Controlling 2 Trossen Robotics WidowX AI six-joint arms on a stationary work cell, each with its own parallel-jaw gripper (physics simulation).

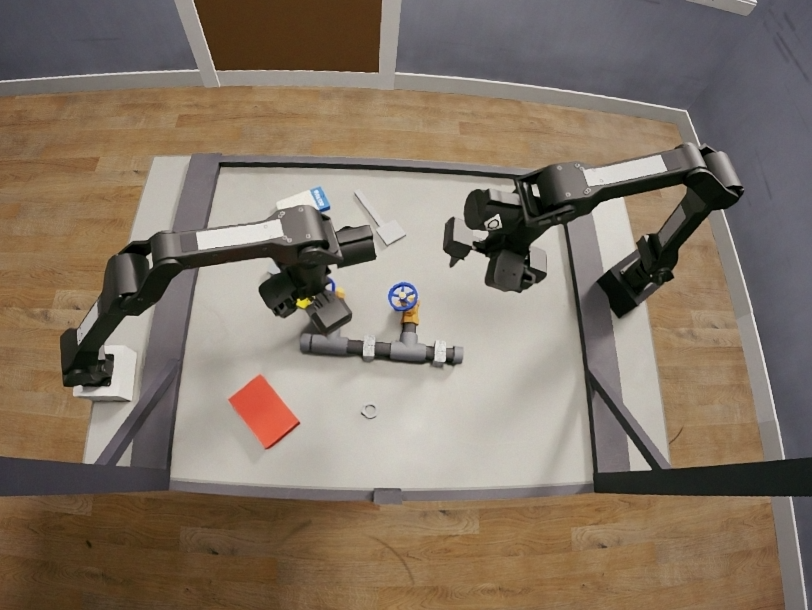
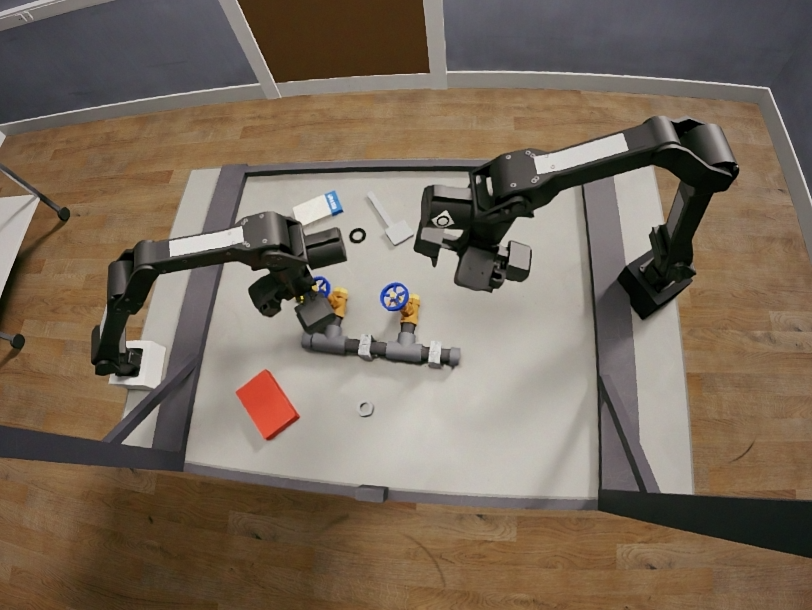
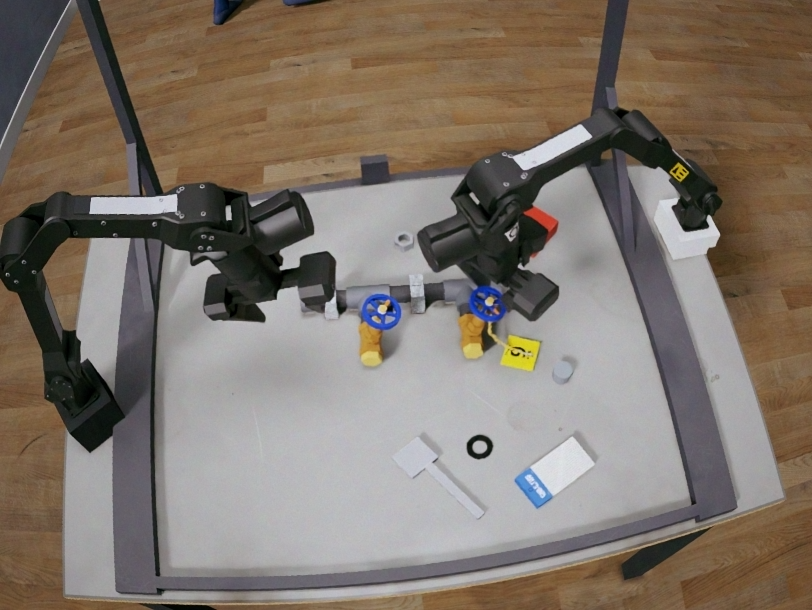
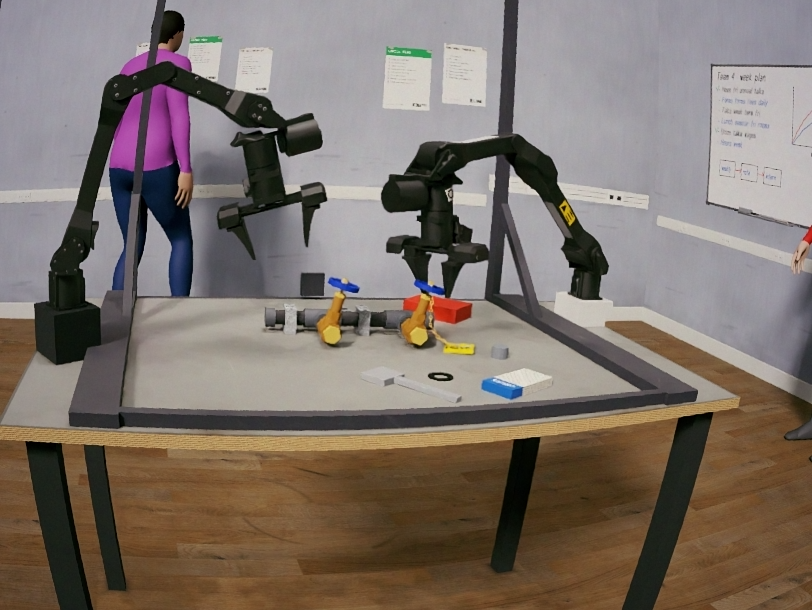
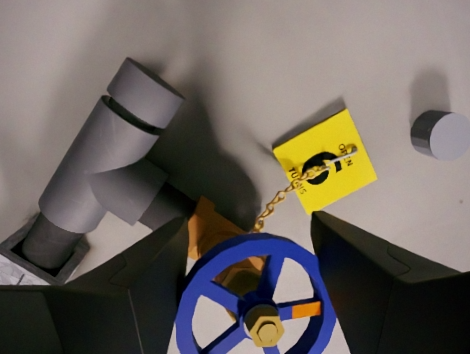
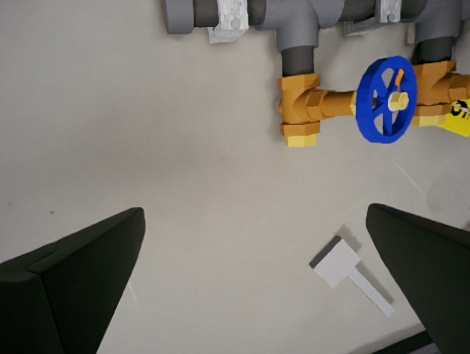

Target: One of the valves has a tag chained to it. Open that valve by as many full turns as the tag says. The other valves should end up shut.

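Places are measured from the left arm's base along level axes (x ahead, y left, z up), in centimetres.
Pixels of known places: left gripper, fingertip midpoint: (image 1: 311, 300) (image 2: 309, 300) (image 3: 498, 301) (image 4: 436, 296) (image 5: 249, 225); right gripper, fingertip midpoint: (image 1: 472, 273) (image 3: 293, 315) (image 4: 280, 253) (image 6: 255, 216); left arm's base, link origin: (image 1: 98, 370) (image 2: 129, 362) (image 3: 690, 217) (image 4: 585, 297); right arm's base, link origin: (image 1: 637, 276) (image 2: 660, 273) (image 3: 78, 395) (image 4: 66, 305).
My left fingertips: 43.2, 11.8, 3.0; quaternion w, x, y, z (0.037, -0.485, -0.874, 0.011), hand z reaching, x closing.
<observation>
For each thing: its top centre in the pictures, then the offset to it from my left fingertips, as dx, dy, dz. "spot": a spot on its surface instead.
- tagged valve's blue handwheel, top centre: (image 5: 262, 340) (image 3: 488, 299) (image 4: 430, 281) (image 2: 315, 287) +2.1, +1.3, +3.0
- yellow tag, surface spot: (image 5: 350, 175) (image 3: 524, 361) spot: -3.3, +6.8, -8.1
- chain, top centre: (image 5: 275, 209) +0.5, +2.8, -5.8
- valve, surface spot: (image 6: 300, 107) (image 3: 363, 335) spot: +20.2, -1.0, -4.2
- grey pipe, surface spot: (image 1: 328, 346) spot: +2.9, -7.9, -4.5
- red block, top centre: (image 3: 519, 216) (image 1: 262, 410) (image 4: 438, 301) (image 2: 264, 403) -10.0, -19.6, -5.6
- nut, top centre: (image 3: 404, 238) (image 1: 370, 409) (image 2: 364, 407) +10.4, -20.0, -7.0
- mallet, top centre: (image 3: 441, 482) (image 4: 413, 382) (image 6: 361, 288) (image 1: 377, 213) (image 2: 387, 214) +13.8, +23.7, -7.5
- black ring, top centre: (image 3: 479, 446) (image 4: 440, 376) (image 2: 357, 235) +7.0, +19.0, -8.4
- blue-white box, top centre: (image 3: 556, 471) (image 4: 518, 378) (image 1: 302, 203) (image 2: 316, 208) -3.0, +26.4, -7.1
- grey cylinder, top centre: (image 5: 451, 137) (image 3: 563, 369) (image 4: 500, 346) (image 1: 274, 267) -8.5, +10.4, -6.6
The tagged valve's blue handwheel (image 5: 192, 285) (image 4: 429, 287) sits between my left gripper's fingers (image 5: 249, 216), which touch both sides of its rim. One spoke has an orange mark at the right. The yellow tag (image 5: 350, 175) (image 3: 512, 359) lies on the table, joined by a chain (image 5: 274, 202); it reads "OPEN ... TURNS", its digit partly covered by the chain. The other valve (image 3: 370, 338) (image 6: 300, 107) has a blue handwheel (image 6: 366, 105) (image 4: 342, 284) with an orange-marked spoke. My right gripper (image 6: 255, 216) (image 4: 280, 252) is open, empty, high beside this valve.
A grey pipe (image 1: 328, 346) carries both valves. A red block (image 1: 263, 412) and a nut (image 2: 365, 408) lie on the pipe's other side. A mallet (image 3: 415, 457), a black ring (image 3: 471, 454), a blue-white box (image 3: 563, 464) and a grey cylinder (image 3: 562, 372) lie on the valve side.
</observation>
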